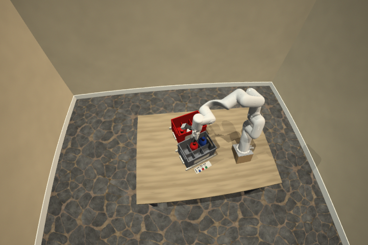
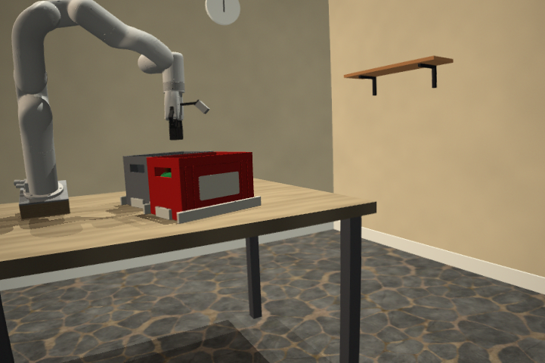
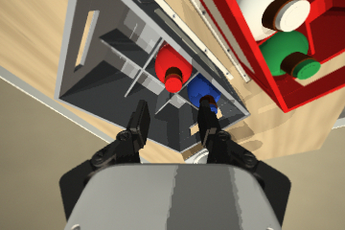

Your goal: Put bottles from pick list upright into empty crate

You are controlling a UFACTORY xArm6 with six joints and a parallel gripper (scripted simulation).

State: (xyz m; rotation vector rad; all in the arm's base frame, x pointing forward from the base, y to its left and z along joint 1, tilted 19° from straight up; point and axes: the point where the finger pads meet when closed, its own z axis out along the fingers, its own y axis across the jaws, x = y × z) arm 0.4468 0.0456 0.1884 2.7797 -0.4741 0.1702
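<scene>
My hand is 30 mm short of the white-label bottle, 150 mm to the left of it and 150 mm above it. Also, from my hand: green-label bottle (50 mm behind, 180 mm to the right, 150 mm below); then grey crate (30 mm behind, 40 mm to the left, 160 mm below); then blue bottle (80 mm behind, 40 mm to the right, 150 mm below).
</scene>
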